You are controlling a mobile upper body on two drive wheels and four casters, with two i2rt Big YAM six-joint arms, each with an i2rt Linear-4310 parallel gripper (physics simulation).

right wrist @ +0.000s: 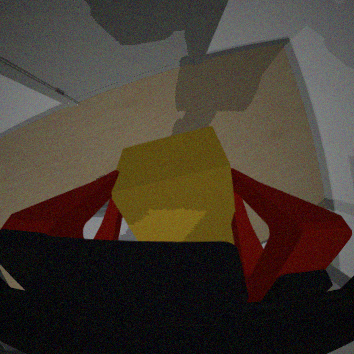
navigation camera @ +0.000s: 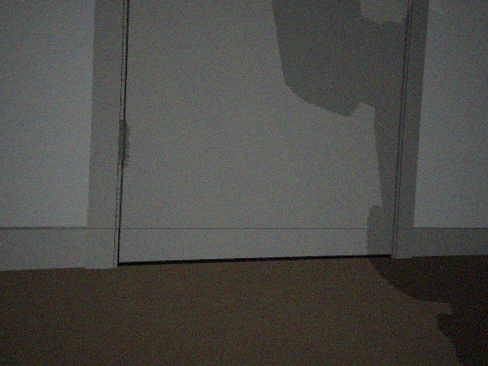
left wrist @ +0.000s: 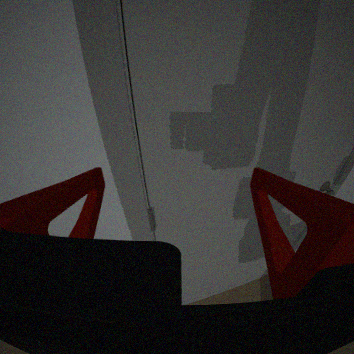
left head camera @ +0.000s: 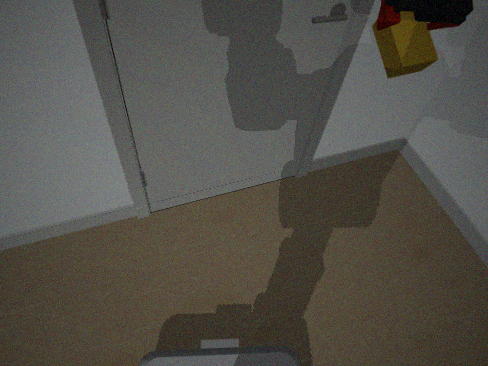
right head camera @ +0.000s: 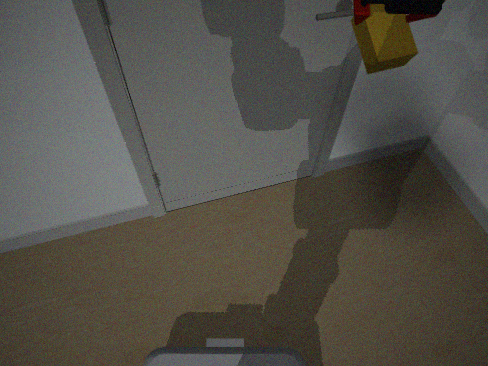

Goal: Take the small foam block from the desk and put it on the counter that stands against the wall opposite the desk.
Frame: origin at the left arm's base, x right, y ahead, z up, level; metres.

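Seen in the pictures: left gripper, fingertip midpoint: (left wrist: 177, 175); right gripper, fingertip midpoint: (right wrist: 175, 176) (left head camera: 398, 27) (right head camera: 377, 20).
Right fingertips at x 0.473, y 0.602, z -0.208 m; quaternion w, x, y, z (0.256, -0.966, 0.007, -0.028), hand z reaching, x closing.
Offsets run from my right fingertips to a thing's middle. "spot": to the spot under its first point. Level surfaces: height alone.
The foam block is yellow @(dx +0.006, dy -0.024, dz -0.010 m) (left head camera: 407, 47) (right head camera: 387, 42) (right wrist: 175, 185) and is held in the air between the red fingers of my right gripper (right wrist: 175, 176), which is shut on it. In both head cameras the block shows at the top right, with part of the gripper above it. My left gripper (left wrist: 177, 175) is open, with its two red fingers wide apart and a door and wall beyond them. The desk and the counter do not show in these views.
A closed grey door (left head camera: 190, 100) (right head camera: 200, 110) (left wrist: 200, 65) (navigation camera: 250, 150) with a lever handle @(spot: dx +0.080, dy +0.513, dz -0.275 m) (left head camera: 330, 19) (right head camera: 332, 16) stands ahead. A white wall (left head camera: 45, 125) (navigation camera: 45, 110) is left of it. A room corner is at the right. The robot's shadow falls across door and floor @(dz -1.202 m) (left head camera: 210, 260) (navigation camera: 200, 310).
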